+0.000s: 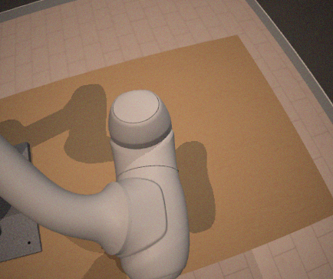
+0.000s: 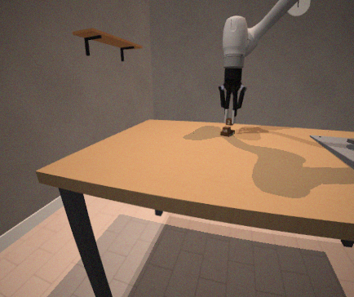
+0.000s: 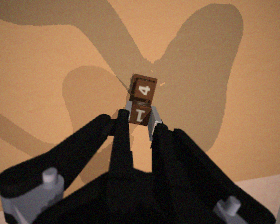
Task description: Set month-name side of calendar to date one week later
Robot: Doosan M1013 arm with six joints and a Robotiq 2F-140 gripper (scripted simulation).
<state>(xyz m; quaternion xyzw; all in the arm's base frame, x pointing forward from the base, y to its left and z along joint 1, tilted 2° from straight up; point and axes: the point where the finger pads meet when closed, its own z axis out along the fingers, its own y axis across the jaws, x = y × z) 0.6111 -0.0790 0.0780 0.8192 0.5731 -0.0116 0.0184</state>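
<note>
My hand is 30 mm above the cube. From my hand the other things lie so: tray (20 mm to the left, 80 mm below).
</note>
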